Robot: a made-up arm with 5 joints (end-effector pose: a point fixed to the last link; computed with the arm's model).
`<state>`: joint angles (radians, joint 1 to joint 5).
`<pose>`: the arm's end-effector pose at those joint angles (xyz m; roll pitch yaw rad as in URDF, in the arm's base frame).
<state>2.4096 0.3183 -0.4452 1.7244 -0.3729</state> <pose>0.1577 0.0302 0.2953 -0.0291 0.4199 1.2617</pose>
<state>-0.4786 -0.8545 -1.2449 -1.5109 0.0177</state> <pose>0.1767 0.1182 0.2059 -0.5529 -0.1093 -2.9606</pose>
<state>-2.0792 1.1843 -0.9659 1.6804 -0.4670</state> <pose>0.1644 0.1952 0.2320 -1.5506 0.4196 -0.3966</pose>
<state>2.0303 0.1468 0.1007 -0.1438 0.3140</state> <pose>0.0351 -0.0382 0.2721 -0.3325 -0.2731 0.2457</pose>
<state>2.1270 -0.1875 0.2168 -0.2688 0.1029</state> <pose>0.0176 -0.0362 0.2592 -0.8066 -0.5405 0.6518</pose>
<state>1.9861 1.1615 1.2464 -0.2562 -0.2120</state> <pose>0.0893 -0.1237 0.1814 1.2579 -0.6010 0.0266</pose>
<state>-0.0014 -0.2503 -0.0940 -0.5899 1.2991</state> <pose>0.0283 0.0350 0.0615 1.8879 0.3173 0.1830</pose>
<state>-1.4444 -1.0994 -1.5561 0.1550 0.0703</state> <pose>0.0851 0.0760 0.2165 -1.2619 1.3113 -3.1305</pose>
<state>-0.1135 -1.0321 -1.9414 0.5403 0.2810</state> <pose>0.0836 0.0683 0.1620 0.2295 0.6905 -1.6791</pose>
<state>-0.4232 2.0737 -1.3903 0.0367 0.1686</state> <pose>0.1896 0.0648 0.0088 1.9948 -0.3034 1.6824</pose>
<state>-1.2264 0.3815 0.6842 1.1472 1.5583</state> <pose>0.1415 0.1112 0.0816 -2.2571 -1.2804 -2.5854</pose>
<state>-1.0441 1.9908 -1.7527 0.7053 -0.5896</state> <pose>0.1772 0.1597 0.0534 2.5688 -0.8150 0.8112</pose>
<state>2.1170 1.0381 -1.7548 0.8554 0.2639</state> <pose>0.1550 -0.0064 0.2950 -0.6934 0.6592 -1.0930</pose>
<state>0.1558 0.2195 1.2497 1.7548 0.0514</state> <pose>0.1242 -0.0333 0.1063 -1.6332 -0.1259 3.1159</pose>
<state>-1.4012 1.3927 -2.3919 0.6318 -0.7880</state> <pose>0.1766 0.1215 0.0863 2.0659 -0.2912 0.8477</pose>
